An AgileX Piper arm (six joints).
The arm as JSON. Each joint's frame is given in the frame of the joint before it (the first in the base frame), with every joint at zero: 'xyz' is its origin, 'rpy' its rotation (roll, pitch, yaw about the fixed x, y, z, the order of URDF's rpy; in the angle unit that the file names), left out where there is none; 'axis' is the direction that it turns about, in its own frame. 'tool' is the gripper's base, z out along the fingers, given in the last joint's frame.
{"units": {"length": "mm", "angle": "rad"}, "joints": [
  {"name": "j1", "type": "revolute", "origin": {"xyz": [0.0, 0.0, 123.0]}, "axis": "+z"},
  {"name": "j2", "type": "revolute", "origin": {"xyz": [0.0, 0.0, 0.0], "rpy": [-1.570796, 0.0, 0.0]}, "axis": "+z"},
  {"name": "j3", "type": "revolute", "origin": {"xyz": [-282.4, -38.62, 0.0]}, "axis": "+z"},
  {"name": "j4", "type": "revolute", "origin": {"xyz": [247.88, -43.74, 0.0], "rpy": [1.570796, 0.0, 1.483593]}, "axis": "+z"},
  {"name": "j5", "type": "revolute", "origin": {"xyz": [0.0, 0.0, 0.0], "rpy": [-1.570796, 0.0, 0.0]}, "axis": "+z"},
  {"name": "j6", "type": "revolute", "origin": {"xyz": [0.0, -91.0, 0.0], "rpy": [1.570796, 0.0, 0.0]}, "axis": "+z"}
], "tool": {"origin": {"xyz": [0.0, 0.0, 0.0]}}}
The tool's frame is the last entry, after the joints.
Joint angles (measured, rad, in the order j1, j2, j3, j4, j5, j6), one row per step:
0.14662, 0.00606, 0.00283, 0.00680, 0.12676, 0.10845
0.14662, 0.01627, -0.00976, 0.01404, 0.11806, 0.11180
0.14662, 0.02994, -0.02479, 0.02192, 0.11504, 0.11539
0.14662, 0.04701, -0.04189, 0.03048, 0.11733, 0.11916
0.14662, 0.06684, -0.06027, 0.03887, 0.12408, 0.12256
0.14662, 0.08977, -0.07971, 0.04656, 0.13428, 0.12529
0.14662, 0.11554, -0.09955, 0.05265, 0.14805, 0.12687
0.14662, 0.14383, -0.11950, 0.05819, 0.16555, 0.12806
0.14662, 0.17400, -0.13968, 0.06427, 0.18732, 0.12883
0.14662, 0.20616, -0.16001, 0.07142, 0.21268, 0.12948
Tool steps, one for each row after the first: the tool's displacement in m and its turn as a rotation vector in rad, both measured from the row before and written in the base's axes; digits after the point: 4 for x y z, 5 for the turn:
0.0004, 0.0001, 0.0045, 0.01208, -0.00941, 0.00034
0.0006, 0.0002, 0.0046, 0.01196, -0.00265, 0.00046
0.0008, 0.0002, 0.0046, 0.01183, 0.00404, 0.00063
0.0011, 0.0003, 0.0044, 0.01042, 0.00984, 0.00078
0.0014, 0.0003, 0.0043, 0.00825, 0.01506, 0.00090
0.0018, 0.0004, 0.0039, 0.00464, 0.02059, 0.00103
0.0022, 0.0005, 0.0034, 0.00280, 0.02652, 0.00123
0.0025, 0.0006, 0.0029, 0.00205, 0.03237, 0.00159
0.0027, 0.0007, 0.0024, 0.00219, 0.03787, 0.00195

